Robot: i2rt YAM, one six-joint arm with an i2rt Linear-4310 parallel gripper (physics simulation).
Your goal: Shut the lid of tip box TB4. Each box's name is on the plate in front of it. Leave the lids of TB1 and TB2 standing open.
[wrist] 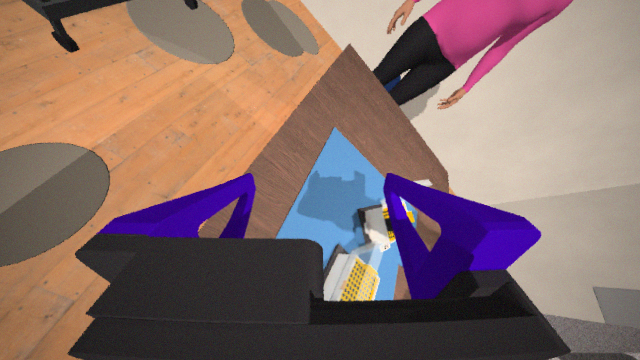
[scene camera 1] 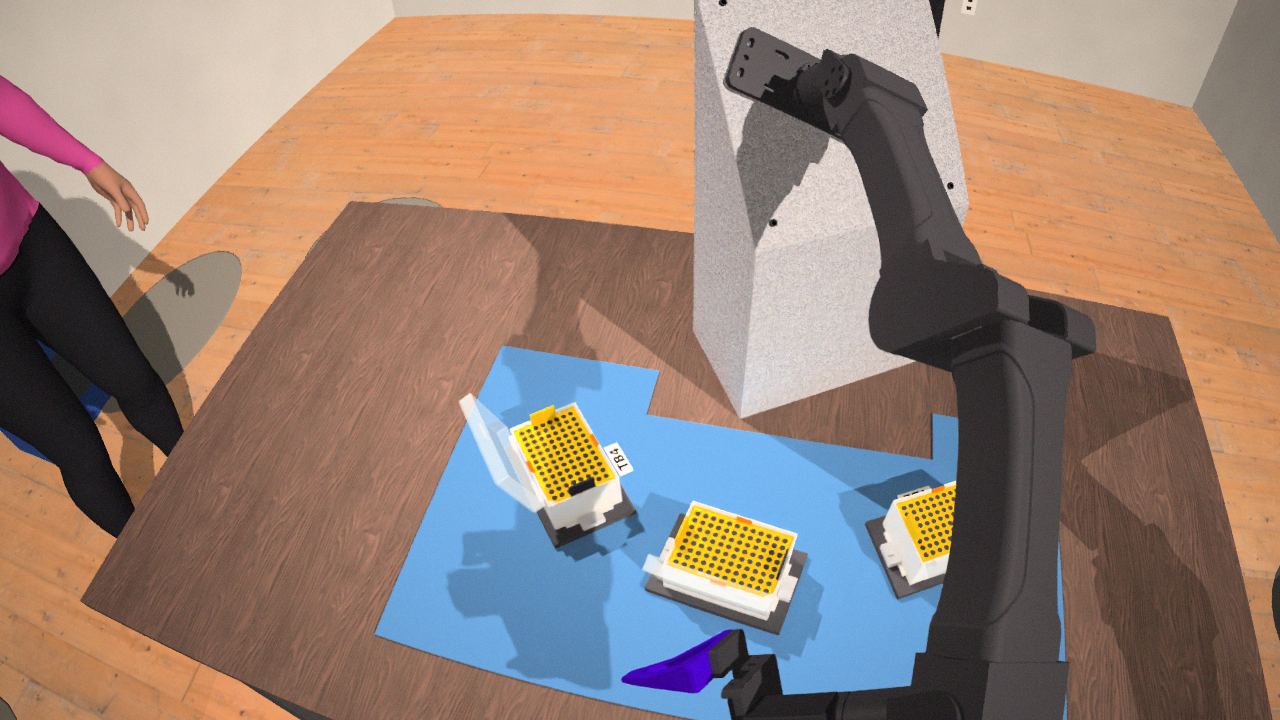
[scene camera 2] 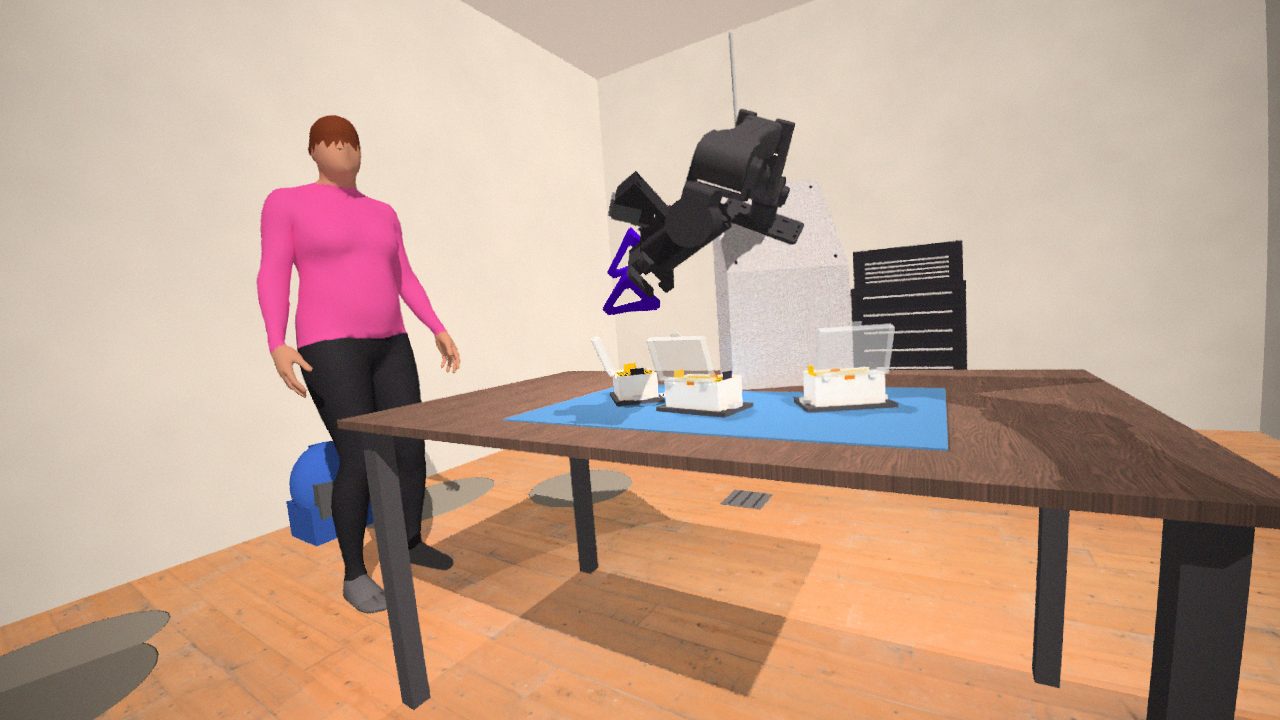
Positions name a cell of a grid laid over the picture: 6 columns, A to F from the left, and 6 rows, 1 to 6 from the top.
Labels:
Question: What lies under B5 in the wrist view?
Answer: The gripper.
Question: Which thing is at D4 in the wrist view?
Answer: A blue mat.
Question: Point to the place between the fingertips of the gripper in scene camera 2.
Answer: At C3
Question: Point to a blue mat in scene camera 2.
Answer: E4

